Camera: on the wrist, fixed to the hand. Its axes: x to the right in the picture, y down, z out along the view.
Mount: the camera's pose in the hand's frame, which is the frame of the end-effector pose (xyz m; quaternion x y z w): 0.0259 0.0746 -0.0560 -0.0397 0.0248 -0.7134 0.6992
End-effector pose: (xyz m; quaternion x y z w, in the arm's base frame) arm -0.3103 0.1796 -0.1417 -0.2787 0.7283 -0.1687 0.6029
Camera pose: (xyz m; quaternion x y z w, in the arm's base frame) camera -0.3829 0.2175 -0.1933 -0.7342 0.3320 -0.5260 0.2721
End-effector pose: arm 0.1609 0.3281 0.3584 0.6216 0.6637 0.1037 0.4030
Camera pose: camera 0.1816 0.3873 0.4321 -0.0574 0.9134 -0.1732 0.3640
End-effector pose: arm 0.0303 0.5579 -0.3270 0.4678 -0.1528 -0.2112 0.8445
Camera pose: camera 0.0941 0.6209 -0.2905 0.4078 0.2562 -0.7446 0.4622
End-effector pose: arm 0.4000 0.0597 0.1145 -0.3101 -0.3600 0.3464 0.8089
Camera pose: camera 0.4325 0.1082 0.0373 -0.0007 -0.4666 -0.3568 0.8093
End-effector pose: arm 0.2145 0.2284 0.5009 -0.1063 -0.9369 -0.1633 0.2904
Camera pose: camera 0.2440 0.2794 0.5777 0.5866 -0.7172 -0.3612 0.1056
